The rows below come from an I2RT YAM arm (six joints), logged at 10 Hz.
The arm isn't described. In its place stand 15 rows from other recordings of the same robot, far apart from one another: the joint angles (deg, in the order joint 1, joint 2, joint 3, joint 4, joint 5, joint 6), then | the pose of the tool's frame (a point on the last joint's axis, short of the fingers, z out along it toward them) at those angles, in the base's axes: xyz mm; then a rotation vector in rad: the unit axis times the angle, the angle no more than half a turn.
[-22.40, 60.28, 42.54, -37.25, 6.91, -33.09] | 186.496 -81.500 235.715 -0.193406 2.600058 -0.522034
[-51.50, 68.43, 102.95, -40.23, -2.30, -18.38] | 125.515 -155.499 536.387 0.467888 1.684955 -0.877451
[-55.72, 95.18, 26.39, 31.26, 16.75, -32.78] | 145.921 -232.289 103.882 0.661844 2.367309 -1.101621
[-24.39, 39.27, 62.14, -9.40, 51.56, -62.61] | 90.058 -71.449 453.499 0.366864 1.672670 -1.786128
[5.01, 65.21, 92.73, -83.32, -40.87, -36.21] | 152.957 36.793 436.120 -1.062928 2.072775 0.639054
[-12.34, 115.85, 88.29, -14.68, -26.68, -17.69] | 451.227 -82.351 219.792 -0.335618 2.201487 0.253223
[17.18, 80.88, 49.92, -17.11, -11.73, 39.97] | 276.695 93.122 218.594 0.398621 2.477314 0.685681
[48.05, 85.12, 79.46, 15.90, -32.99, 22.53] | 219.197 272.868 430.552 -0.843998 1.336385 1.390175
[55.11, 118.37, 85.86, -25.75, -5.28, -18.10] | 250.066 364.323 171.638 -1.591649 2.085106 0.351358
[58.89, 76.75, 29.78, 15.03, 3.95, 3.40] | 138.229 224.309 174.386 -0.977784 1.948461 0.561328
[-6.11, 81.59, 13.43, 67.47, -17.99, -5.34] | 235.906 -14.195 168.270 -0.234093 1.565594 0.092190
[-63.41, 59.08, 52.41, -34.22, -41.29, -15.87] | 115.370 -178.006 305.169 0.504509 2.023064 -0.002745
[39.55, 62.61, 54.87, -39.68, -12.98, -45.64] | 166.809 148.122 294.331 -1.688432 1.680597 0.221091
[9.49, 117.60, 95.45, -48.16, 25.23, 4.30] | 424.283 55.540 210.664 -0.017489 2.702044 -0.543657
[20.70, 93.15, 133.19, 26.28, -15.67, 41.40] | 208.913 89.221 679.810 -0.201994 0.477477 1.117451
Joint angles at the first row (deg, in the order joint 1, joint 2, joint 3, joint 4, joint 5, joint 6):
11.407 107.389 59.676 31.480 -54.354 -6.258
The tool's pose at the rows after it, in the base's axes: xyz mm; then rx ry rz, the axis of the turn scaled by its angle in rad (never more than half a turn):
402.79 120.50 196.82 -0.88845 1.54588 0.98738
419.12 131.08 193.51 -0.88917 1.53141 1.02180
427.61 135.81 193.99 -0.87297 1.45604 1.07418
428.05 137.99 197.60 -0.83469 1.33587 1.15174
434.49 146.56 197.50 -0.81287 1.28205 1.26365
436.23 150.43 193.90 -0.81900 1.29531 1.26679
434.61 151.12 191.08 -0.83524 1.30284 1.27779
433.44 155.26 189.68 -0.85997 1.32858 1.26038
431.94 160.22 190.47 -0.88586 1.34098 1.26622
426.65 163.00 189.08 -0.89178 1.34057 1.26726
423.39 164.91 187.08 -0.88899 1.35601 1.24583
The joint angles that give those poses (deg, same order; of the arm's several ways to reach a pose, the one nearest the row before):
12.682 112.050 63.675 37.334 -54.909 -0.751
13.535 116.181 68.288 38.494 -55.522 1.367
13.796 119.318 69.980 47.529 -57.200 7.599
13.996 122.355 69.874 64.239 -58.547 19.153
14.782 126.551 73.238 74.085 -60.076 29.940
15.191 127.107 73.822 72.622 -60.107 29.028
15.291 127.112 73.385 72.312 -61.069 28.712
15.823 126.184 73.137 67.540 -61.184 24.715
16.444 125.581 73.291 64.617 -61.864 22.869
16.977 124.977 71.977 64.945 -61.623 22.400
17.373 124.206 70.963 63.069 -60.436 20.242

